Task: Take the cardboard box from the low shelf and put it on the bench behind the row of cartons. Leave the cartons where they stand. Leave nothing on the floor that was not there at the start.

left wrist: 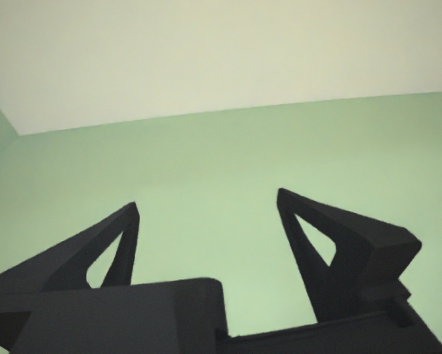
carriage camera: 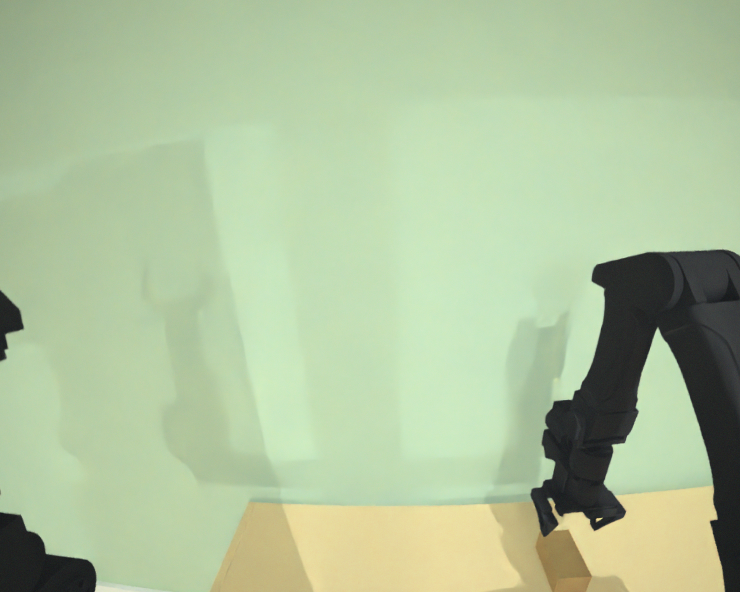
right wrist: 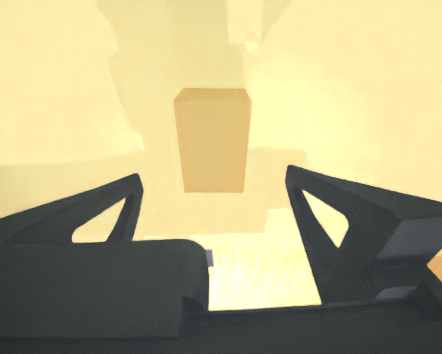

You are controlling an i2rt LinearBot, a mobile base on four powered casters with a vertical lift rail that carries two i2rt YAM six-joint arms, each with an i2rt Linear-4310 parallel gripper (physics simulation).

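Frame: origin at the left arm's base, x ahead, y left, z up, level; millimetres.
Seen in the pictures: left gripper, between the fingertips: point(left wrist: 208, 202); right gripper, between the fingertips: point(carriage camera: 567, 530) point(right wrist: 213, 177).
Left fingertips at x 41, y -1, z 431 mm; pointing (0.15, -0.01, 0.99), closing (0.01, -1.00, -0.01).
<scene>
A point is followed by its place in that frame.
A brown cardboard-coloured box point(carriage camera: 562, 558) @(x 247, y -623, z -230 mm) point(right wrist: 215, 145) @(x 265, y -634, z -230 mm) stands on a pale yellow surface point(carriage camera: 382, 543) @(x 332, y -290, z -280 mm) point(right wrist: 360, 115) @(x 270, y -788, z -280 mm); I cannot tell whether it is the task's box or a carton. My right gripper point(carriage camera: 570, 530) @(x 266, y -633, z -180 mm) point(right wrist: 213, 177) @(x 266, y -633, z -180 mm) is open and points down. It is above the box and apart from it, and the box shows between and beyond the fingertips in the right wrist view. My left gripper point(left wrist: 208, 202) @(x 41, y -1, z 431 mm) is open and empty, facing the green wall and ceiling. No row of cartons and no low shelf can be made out.
A green wall point(carriage camera: 345, 277) @(x 451, y -250, z 268 mm) point(left wrist: 210, 155) @(x 459, y -38, z 1081 mm) rises behind the pale surface. The pale ceiling point(left wrist: 215, 55) @(x 152, y -120, z 1547 mm) shows above it in the left wrist view. Wooden flooring point(right wrist: 265, 280) shows past the surface's near edge. A small orange-brown thing point(right wrist: 437, 270) @(x -1059, y -2170, z -776 mm) shows at the right edge.
</scene>
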